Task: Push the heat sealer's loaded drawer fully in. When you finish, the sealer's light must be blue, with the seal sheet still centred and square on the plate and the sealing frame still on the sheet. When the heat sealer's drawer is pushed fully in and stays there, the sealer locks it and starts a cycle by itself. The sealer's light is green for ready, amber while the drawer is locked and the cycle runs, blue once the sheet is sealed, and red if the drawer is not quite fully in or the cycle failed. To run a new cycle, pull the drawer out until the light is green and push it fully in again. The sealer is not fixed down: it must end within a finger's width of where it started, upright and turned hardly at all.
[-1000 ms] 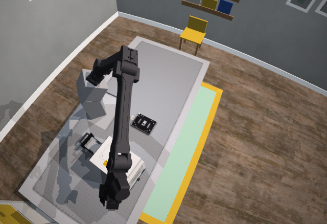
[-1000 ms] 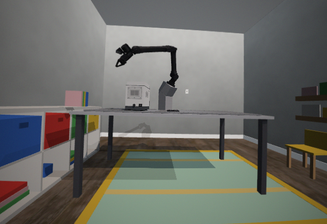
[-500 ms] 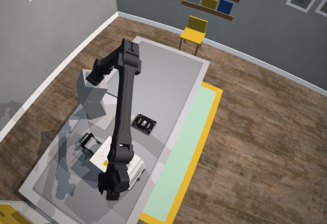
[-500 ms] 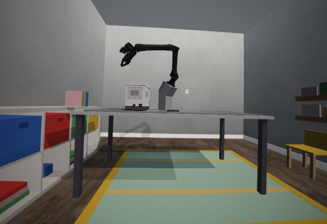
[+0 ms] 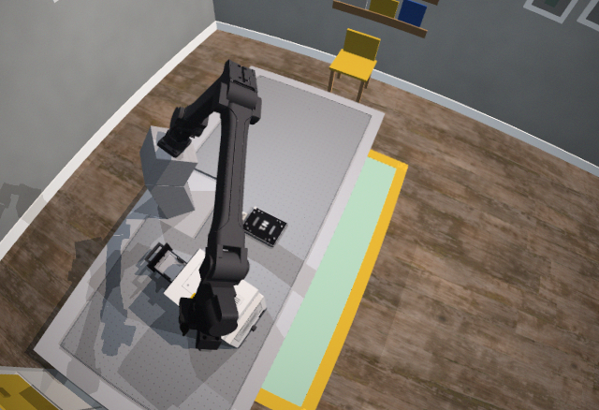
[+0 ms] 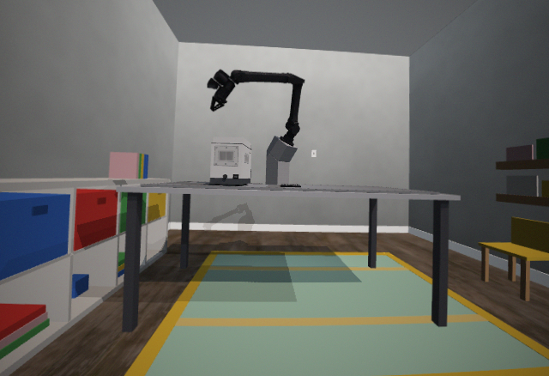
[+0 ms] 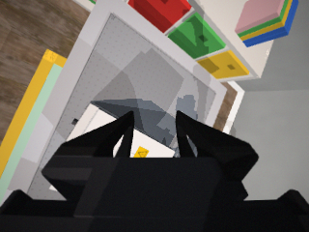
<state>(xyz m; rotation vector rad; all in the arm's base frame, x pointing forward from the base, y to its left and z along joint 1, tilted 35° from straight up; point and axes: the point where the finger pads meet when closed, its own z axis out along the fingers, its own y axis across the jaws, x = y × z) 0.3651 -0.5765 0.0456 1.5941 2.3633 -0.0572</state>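
The dark sealer drawer lies 390 mm below my hand, 310 mm behind it and 150 mm to the left of it.
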